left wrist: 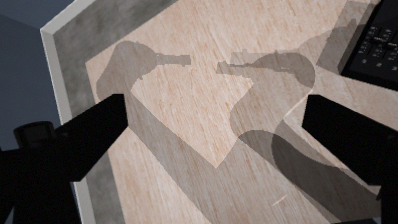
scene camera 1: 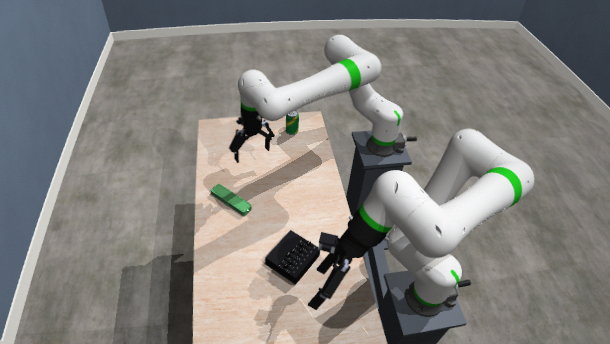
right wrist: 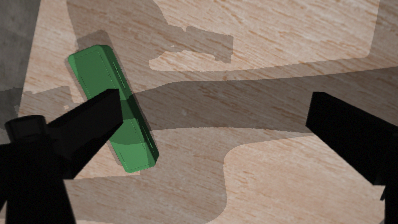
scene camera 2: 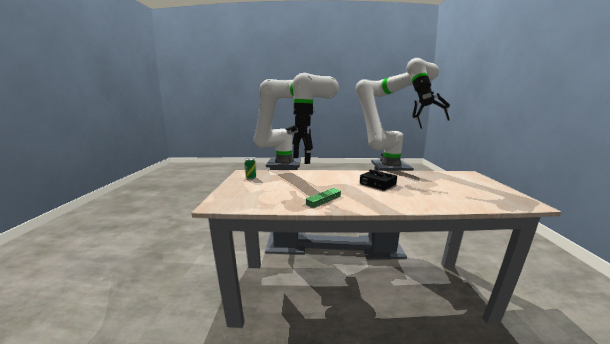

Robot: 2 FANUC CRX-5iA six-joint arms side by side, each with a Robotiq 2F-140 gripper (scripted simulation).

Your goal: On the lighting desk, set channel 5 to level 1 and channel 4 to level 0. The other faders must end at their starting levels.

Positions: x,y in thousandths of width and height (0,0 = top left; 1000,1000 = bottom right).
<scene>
In view: my left gripper (scene camera 1: 519,839), my right gripper (scene camera 1: 414,449) and a green block (right wrist: 242,306).
My left gripper also shows in the left wrist view (left wrist: 539,493). My right gripper shows as well in the right wrist view (right wrist: 539,480). The left wrist view misses the green block: it is out of frame.
</scene>
